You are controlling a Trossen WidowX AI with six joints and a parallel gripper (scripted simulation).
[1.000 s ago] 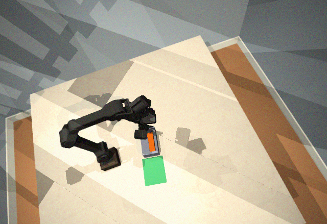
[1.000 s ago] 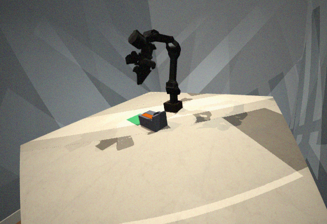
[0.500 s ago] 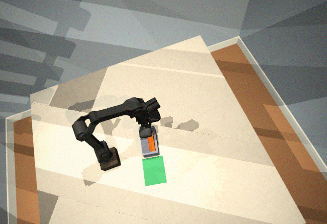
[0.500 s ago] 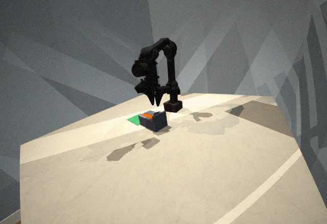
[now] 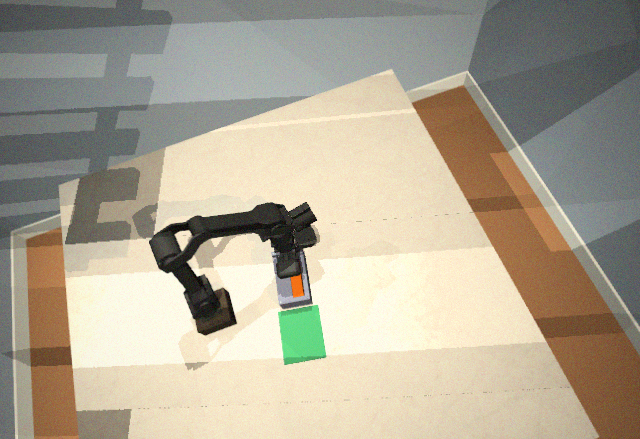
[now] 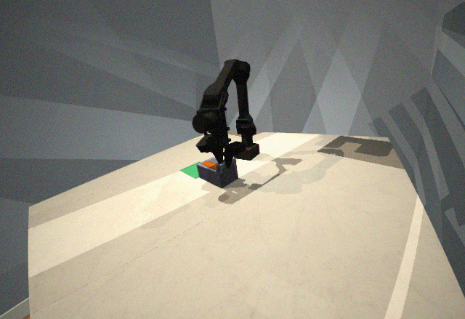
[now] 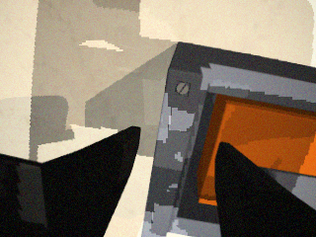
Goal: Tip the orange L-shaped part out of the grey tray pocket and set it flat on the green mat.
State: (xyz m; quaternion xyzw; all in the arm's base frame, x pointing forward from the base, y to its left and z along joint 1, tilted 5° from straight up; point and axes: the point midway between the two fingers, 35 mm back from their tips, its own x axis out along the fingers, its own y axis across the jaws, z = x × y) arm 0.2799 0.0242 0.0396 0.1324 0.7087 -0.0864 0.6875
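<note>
Right now the orange L-shaped part is 3 cm behind my gripper tip, 5 cm to the right of it and 2 cm below it. From my gripper tip the other things lie so: green mat (8 cm behind, 21 cm to the right, 8 cm below).
</note>
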